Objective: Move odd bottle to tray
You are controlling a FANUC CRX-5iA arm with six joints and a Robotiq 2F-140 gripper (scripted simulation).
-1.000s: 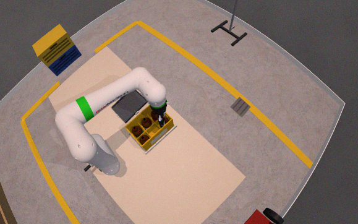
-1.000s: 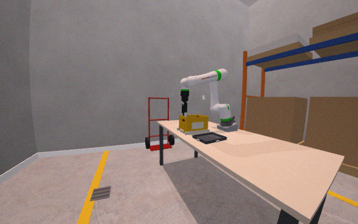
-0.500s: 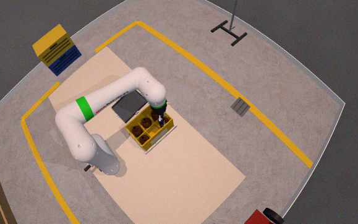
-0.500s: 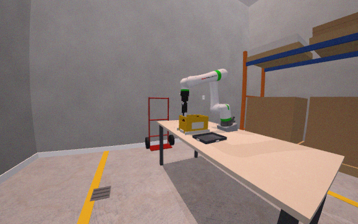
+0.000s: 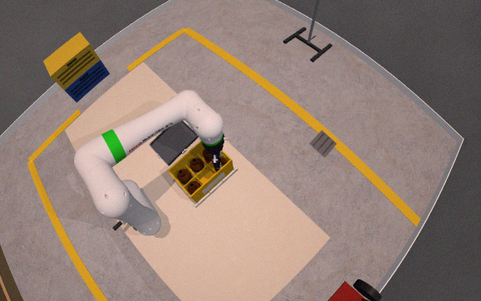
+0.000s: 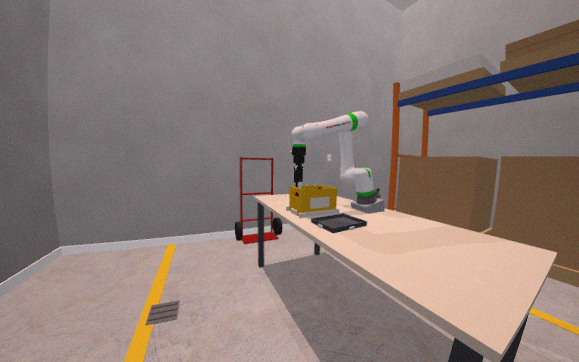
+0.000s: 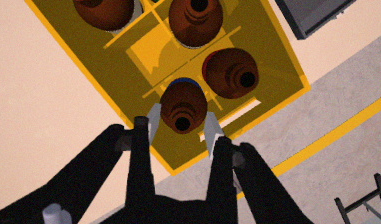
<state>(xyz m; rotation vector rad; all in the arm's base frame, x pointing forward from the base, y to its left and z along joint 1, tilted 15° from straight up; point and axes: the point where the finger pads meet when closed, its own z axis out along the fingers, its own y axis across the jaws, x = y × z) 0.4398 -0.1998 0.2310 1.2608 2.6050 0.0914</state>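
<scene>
My gripper is now 90 mm past the yellow crate, 90 mm above it and 60 mm to the right of it. From my hand the other things lie so: dark tray 340 mm to the left, 160 mm below, 50 mm behind; brown bottle 100 mm to the left, 80 mm below, 80 mm behind.
</scene>
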